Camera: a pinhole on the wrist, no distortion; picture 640 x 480 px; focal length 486.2 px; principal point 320.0 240.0 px. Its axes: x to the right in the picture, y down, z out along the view. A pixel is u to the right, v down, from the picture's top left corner.
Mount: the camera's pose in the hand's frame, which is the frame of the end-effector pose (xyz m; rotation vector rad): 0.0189 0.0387 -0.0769 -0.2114 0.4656 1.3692
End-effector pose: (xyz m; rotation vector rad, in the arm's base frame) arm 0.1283 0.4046 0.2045 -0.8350 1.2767 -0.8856
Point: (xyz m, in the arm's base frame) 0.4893 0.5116 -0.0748
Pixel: 401.9 316.9
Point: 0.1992 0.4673 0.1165
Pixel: 320.2 447.6
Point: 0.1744 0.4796 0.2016
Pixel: outside the picture
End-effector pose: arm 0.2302 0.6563 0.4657 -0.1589 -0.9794 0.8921
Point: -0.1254 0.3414 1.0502
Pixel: outside the picture
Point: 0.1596 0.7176 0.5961
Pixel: 72.6 46.4
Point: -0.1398 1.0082 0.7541
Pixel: 393.0 53.7
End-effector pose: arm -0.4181 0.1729 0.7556 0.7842 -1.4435 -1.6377
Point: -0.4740 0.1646 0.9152
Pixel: 420.3 283.3
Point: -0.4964 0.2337 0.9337
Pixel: 357.9 395.9
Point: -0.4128 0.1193 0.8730
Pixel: 555.6 204.7
